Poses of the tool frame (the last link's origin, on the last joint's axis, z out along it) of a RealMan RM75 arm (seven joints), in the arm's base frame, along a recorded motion.
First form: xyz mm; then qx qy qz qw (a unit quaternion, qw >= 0).
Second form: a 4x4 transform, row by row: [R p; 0 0 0 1], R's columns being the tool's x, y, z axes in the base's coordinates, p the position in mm. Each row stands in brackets. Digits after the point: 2 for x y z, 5 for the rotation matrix.
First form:
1: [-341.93 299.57 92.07 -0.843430 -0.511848 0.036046 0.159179]
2: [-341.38 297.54 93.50 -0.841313 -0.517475 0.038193 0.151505]
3: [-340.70 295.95 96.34 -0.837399 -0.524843 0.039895 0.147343]
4: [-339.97 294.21 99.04 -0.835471 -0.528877 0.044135 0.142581]
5: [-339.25 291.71 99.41 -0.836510 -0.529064 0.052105 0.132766]
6: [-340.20 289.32 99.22 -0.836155 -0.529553 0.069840 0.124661]
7: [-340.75 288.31 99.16 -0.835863 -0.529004 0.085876 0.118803]
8: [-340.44 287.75 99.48 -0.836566 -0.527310 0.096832 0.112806]
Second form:
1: [[0.47342 0.85194 -0.22376 -341.93], [0.87489 -0.42535 0.23161 299.57], [0.10215 -0.30541 -0.94673 92.07], [0 0 0 1]]
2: [[0.46152 0.85914 -0.22106 -341.38], [0.88229 -0.41853 0.21540 297.54], [0.09254 -0.29445 -0.95118 93.50], [0 0 0 1]]
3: [[0.44590 0.86725 -0.22148 -340.70], [0.89076 -0.40566 0.20489 295.95], [0.08785 -0.28865 -0.95340 96.34], [0 0 0 1]]
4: [[0.43668 0.87114 -0.22456 -339.97], [0.89631 -0.39992 0.19156 294.21], [0.07707 -0.28493 -0.95545 99.04], [0 0 0 1]]
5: [[0.43475 0.87130 -0.22766 -339.25], [0.89897 -0.40493 0.16699 291.71], [0.05331 -0.27725 -0.95932 99.41], [0 0 0 1]]
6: [[0.42939 0.86816 -0.24882 -340.20], [0.90299 -0.40807 0.13450 289.32], [0.01524 -0.28244 -0.95916 99.22], [0 0 0 1]]
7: [[0.42556 0.86394 -0.26926 -340.75], [0.90475 -0.41208 0.10775 288.31], [-0.01787 -0.28946 -0.95702 99.16], [0 0 0 1]]
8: [[0.42514 0.86041 -0.28098 -340.44], [0.90411 -0.41844 0.08662 287.75], [-0.04305 -0.29086 -0.95580 99.48], [0 0 0 1]]
